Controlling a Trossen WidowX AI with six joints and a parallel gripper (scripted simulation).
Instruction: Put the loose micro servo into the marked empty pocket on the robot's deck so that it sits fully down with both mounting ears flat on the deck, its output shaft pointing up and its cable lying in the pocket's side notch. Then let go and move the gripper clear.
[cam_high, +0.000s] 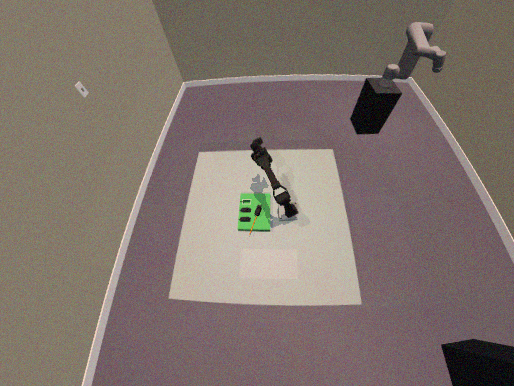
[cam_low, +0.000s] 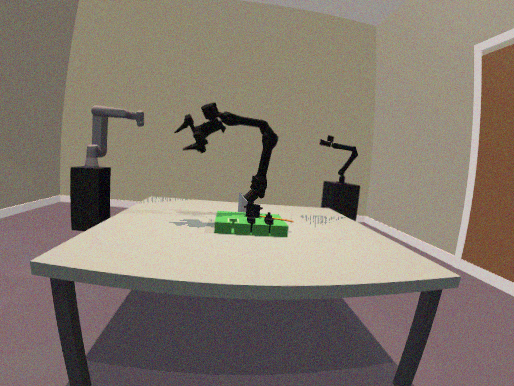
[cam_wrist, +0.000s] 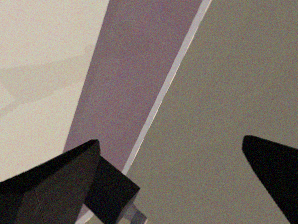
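My gripper tip is 5 cm short of the deck, 35 cm to the right of it and 34 cm above it.
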